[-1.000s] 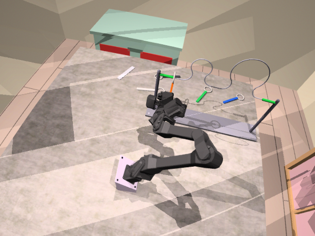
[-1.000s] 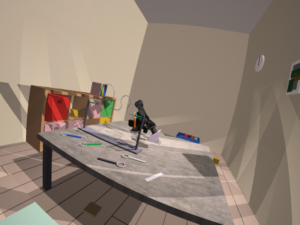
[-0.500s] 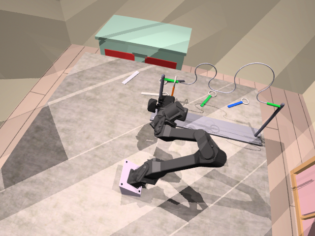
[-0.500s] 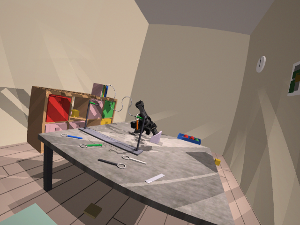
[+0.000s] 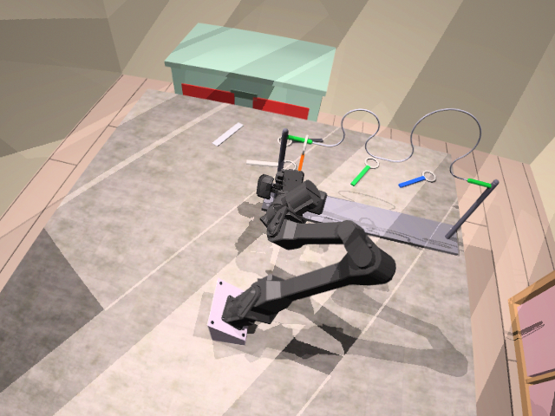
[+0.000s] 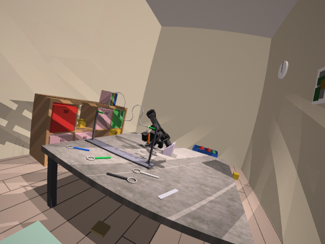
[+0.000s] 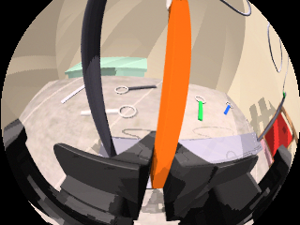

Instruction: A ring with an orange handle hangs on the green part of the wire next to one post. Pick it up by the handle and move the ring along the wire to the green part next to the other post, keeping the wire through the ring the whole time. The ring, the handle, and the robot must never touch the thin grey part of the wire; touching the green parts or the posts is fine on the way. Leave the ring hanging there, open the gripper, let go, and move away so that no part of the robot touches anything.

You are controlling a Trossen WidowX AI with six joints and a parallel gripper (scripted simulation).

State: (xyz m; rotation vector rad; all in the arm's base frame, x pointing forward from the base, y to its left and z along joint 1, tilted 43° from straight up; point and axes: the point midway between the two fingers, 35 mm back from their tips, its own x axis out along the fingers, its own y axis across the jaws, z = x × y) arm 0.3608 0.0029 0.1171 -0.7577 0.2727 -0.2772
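Right now the ring with orange handle is 90 mm above my gripper tip. Round my gripper tip: flat white strip (280 mm ahead, 300 mm to the left, 130 mm below).
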